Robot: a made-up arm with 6 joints. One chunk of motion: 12 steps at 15 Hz.
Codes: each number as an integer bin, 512 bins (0 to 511) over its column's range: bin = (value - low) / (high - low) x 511, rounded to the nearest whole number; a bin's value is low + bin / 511 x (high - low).
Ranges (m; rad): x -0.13..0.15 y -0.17..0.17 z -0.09..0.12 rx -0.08..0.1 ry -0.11..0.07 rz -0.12..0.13
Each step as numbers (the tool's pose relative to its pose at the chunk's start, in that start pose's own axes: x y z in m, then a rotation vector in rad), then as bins.
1 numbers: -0.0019 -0.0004 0.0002 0.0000 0.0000 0.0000
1 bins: 234 255 219 227 312 245
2 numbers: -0.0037 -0.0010 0.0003 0.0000 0.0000 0.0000
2 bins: 230 254 220 227 312 245
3 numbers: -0.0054 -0.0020 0.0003 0.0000 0.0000 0.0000
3 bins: 227 252 220 227 312 245
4 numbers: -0.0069 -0.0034 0.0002 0.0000 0.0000 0.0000
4 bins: 225 250 219 227 312 245
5 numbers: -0.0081 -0.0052 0.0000 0.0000 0.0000 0.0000
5 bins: 222 248 219 227 312 245
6 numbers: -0.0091 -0.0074 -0.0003 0.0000 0.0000 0.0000
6 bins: 221 244 218 227 312 245
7 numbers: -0.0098 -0.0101 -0.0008 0.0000 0.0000 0.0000
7 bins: 219 240 217 227 312 245
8 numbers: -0.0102 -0.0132 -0.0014 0.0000 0.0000 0.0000
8 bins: 219 236 216 227 312 245
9 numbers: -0.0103 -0.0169 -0.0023 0.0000 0.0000 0.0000
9 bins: 218 230 213 227 312 245
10 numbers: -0.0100 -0.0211 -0.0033 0.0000 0.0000 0.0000
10 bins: 219 224 211 227 312 245
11 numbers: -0.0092 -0.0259 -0.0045 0.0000 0.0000 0.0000
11 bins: 220 217 208 227 312 245
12 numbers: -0.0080 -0.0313 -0.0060 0.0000 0.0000 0.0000
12 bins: 223 208 204 227 312 245
